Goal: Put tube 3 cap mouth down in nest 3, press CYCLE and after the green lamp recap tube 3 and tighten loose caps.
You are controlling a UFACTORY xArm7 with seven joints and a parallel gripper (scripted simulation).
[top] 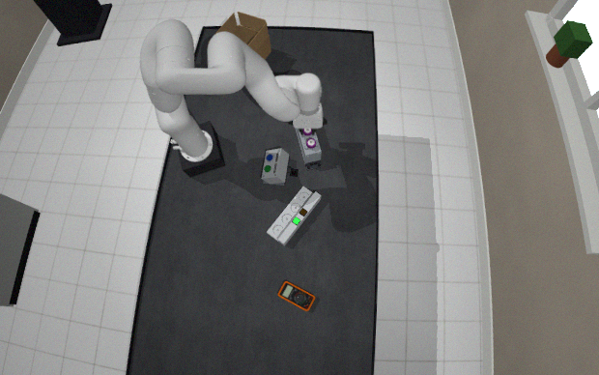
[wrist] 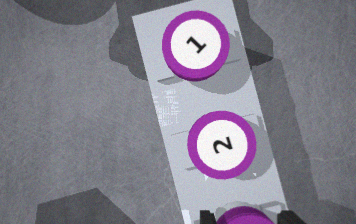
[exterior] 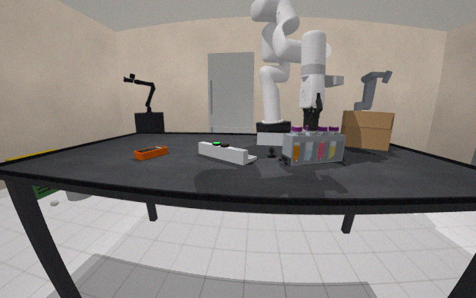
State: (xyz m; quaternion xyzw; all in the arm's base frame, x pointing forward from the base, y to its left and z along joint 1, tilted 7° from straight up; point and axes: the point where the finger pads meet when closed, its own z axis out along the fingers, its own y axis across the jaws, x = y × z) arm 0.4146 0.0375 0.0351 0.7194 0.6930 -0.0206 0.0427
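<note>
Right now the purple cap is 10 mm below my hand. Also, from my hand: blue cycle key: 140 mm behind, 80 mm to the right, 60 mm below; green ready key: 150 mm behind, 120 mm to the right, 60 mm below; key housing: 130 mm behind, 100 mm to the right, 80 mm below.
</note>
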